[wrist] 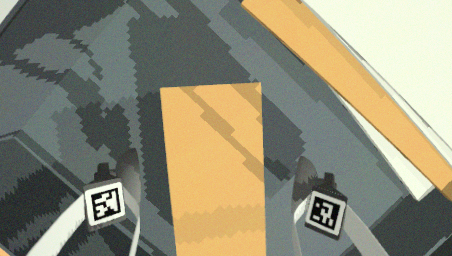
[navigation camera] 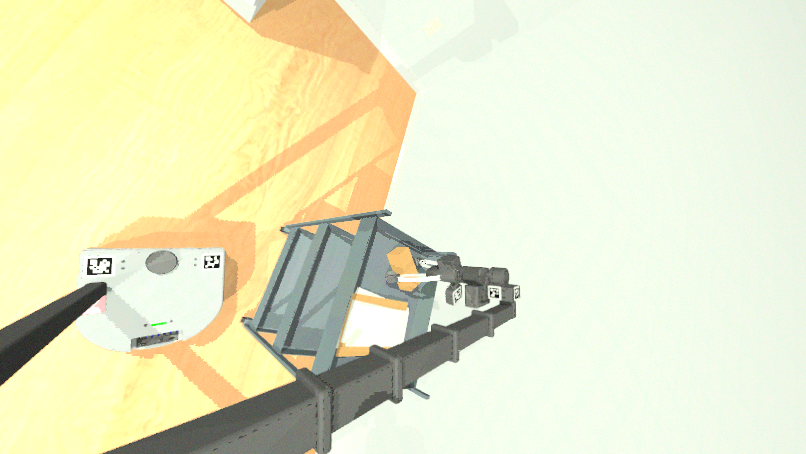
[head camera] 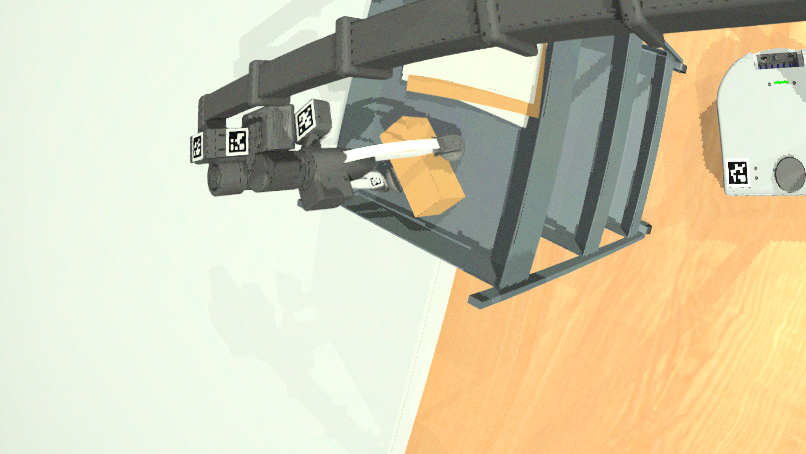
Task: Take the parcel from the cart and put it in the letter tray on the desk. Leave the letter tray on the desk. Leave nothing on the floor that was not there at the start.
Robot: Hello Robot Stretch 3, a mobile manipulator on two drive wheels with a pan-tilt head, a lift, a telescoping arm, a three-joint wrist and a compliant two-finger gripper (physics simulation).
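Places are measured from the robot's base along level axes (x back, y down, z right), in centimetres.
Where they show: gripper, between the fingertips: (wrist: 217, 172) (navigation camera: 399, 268) (head camera: 430, 164); robot's base, origin of its link: (navigation camera: 162, 261) (head camera: 787, 173).
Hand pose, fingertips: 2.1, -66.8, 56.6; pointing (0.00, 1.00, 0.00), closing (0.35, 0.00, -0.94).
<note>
Each offset is from my fingertips to the top centre of the thing, as dx, dy, dz.
The parcel, an orange-tan box @(-0.1, -4.7, -0.1) (head camera: 438, 188) (navigation camera: 400, 259) (wrist: 215, 125), lies in the top tray of the grey cart (head camera: 521, 236) (navigation camera: 360, 242) (wrist: 175, 50). My gripper (head camera: 420, 163) (navigation camera: 407, 270) (wrist: 217, 172) is open, with one finger on each side of the parcel. In the wrist view there is a gap between the parcel and each fingertip. In the head view, one finger crosses over part of the parcel and hides it. The letter tray and the desk cannot be made out in these views.
A stack of white papers and orange envelopes @(+16.5, -1.1, -8.9) (head camera: 473, 78) (navigation camera: 375, 321) (wrist: 400, 45) lies in the same cart tray beside the parcel. My arm (head camera: 417, 36) (navigation camera: 360, 380) reaches over the cart. My base (head camera: 750, 124) (navigation camera: 191, 293) stands on the wooden floor beside the cart's lower shelves.
</note>
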